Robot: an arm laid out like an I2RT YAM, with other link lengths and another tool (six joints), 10 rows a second.
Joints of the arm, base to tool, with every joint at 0 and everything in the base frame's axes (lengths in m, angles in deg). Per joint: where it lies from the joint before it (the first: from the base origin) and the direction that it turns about. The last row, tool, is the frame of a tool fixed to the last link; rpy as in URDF.
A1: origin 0.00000 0.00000 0.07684 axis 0 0 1
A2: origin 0.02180 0.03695 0.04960 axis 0 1 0
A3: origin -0.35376 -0.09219 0.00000 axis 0 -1 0
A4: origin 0.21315 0.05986 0.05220 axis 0 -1 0
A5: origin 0.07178 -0.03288 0.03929 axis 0 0 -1
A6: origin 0.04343 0.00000 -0.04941 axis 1 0 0
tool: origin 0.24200 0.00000 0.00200 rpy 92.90 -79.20 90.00
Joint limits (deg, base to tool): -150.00..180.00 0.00..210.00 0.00..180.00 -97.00..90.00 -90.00..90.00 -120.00..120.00
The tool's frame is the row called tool.
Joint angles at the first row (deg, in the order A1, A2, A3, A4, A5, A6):
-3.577 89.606 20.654 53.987 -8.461 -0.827
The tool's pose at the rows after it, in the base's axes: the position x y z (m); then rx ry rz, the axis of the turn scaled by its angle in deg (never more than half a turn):
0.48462 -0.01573 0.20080 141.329 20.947 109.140
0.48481 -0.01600 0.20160 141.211 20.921 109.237
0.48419 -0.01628 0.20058 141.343 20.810 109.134
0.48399 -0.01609 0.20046 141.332 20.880 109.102
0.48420 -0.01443 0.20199 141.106 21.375 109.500
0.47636 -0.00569 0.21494 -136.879 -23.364 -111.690
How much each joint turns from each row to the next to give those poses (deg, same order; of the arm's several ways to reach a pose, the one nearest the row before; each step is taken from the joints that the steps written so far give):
0.060 0.000 0.024 -0.022 -0.053 -0.012
-0.034 -0.045 0.054 -0.002 -0.006 -0.007
-0.040 0.027 -0.164 0.090 -0.005 0.051
0.032 -0.022 -0.040 0.005 0.020 -0.042
0.030 -0.009 -0.029 0.277 -0.286 -0.128
-1.365 -0.888 -2.103 3.702 -4.002 0.145

